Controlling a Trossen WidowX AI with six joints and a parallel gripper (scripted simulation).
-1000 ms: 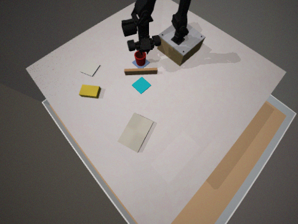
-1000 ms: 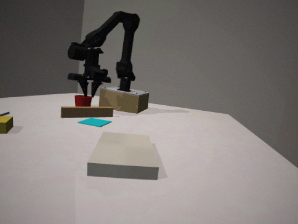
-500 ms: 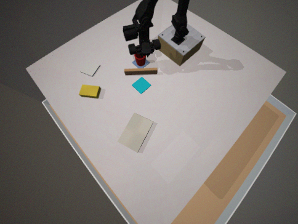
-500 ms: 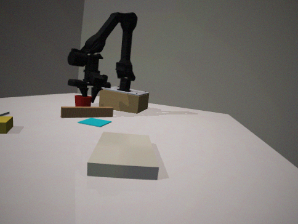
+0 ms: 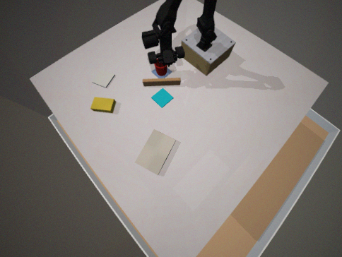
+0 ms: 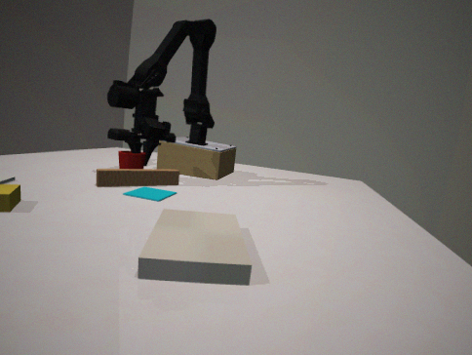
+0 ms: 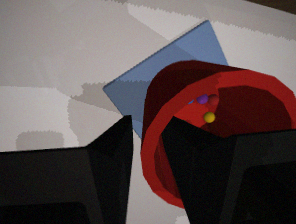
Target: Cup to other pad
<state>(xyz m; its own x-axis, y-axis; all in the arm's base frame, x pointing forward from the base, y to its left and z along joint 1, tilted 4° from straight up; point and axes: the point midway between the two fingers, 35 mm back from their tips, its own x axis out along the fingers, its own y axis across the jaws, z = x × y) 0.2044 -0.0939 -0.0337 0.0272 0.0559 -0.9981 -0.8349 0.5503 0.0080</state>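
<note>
Now: the grey-blue pad 40 mm below my gripper tip, 20 mm to the right of it and 20 mm ahead of it. From my gripper tip the other things lie so: red cup: 30 mm ahead, 20 mm to the right; turquoise pad: 150 mm ahead, 110 mm to the left, 40 mm below; wooden bar: 90 mm ahead, 40 mm to the left, 20 mm below.
</note>
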